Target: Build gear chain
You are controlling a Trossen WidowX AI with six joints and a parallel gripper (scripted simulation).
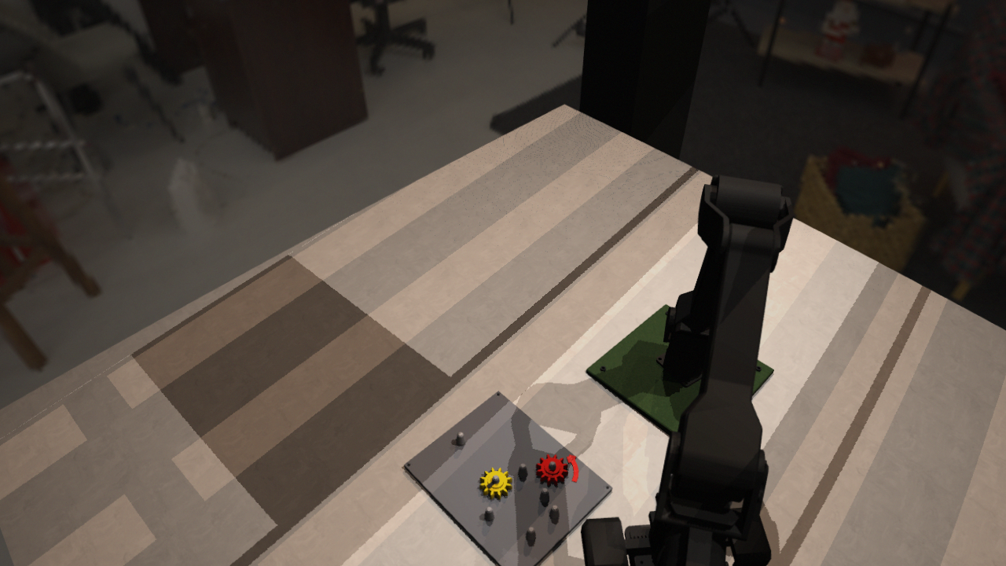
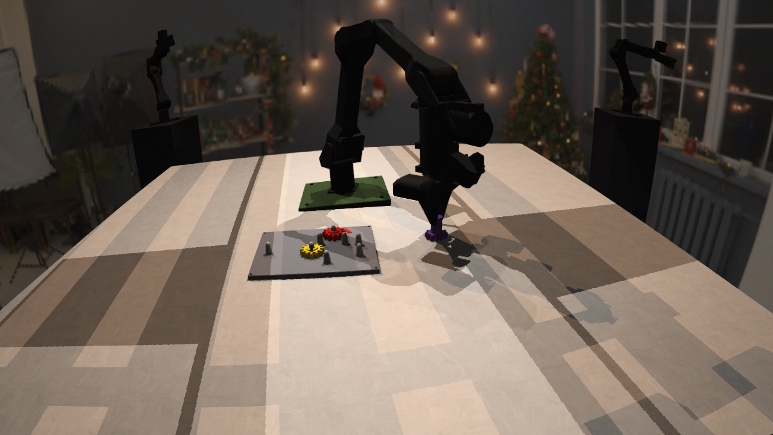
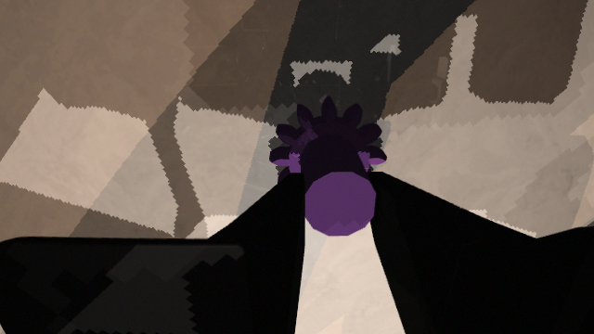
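The yellow striped gear is 90 mm ahead of my gripper tip, 200 mm to the right of it and 10 mm below it. Round my gripper tip: red arrow 10 mm behind, 170 mm to the right, 20 mm below; then red gear 20 mm ahead, 180 mm to the right, 10 mm below; then purple gear 10 mm below.
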